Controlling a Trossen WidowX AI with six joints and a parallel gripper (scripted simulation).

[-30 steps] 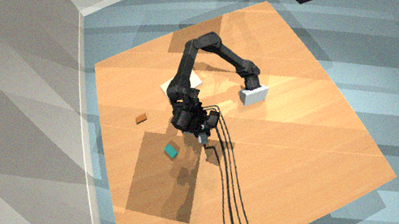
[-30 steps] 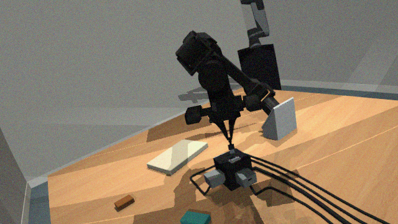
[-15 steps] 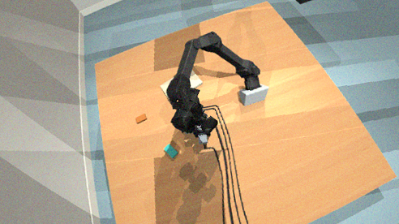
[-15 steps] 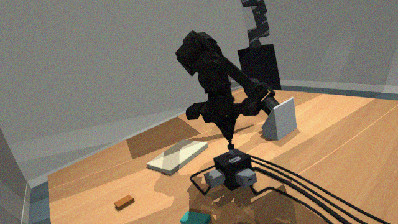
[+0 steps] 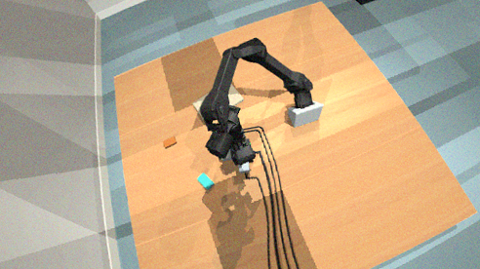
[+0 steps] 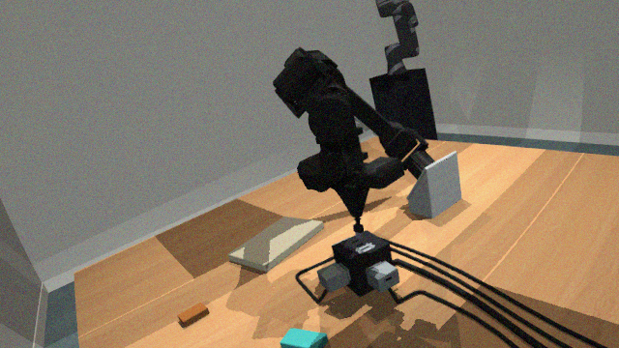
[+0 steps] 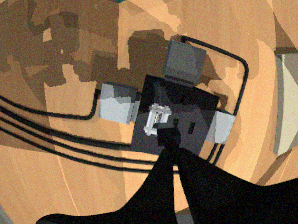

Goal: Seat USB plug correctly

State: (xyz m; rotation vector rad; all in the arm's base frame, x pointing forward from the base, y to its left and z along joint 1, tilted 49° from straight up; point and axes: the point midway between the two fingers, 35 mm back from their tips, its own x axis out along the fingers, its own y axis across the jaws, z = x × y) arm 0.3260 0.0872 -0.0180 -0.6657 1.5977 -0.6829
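Now: the USB socket 10 mm to the left of my gripper tip and 70 mm below it. Round my gripper tip: cream slab (300 mm to the right, 130 mm below); then brown block (280 mm ahead, 210 mm to the right, 130 mm below); then teal block (180 mm ahead, 30 mm to the left, 130 mm below).
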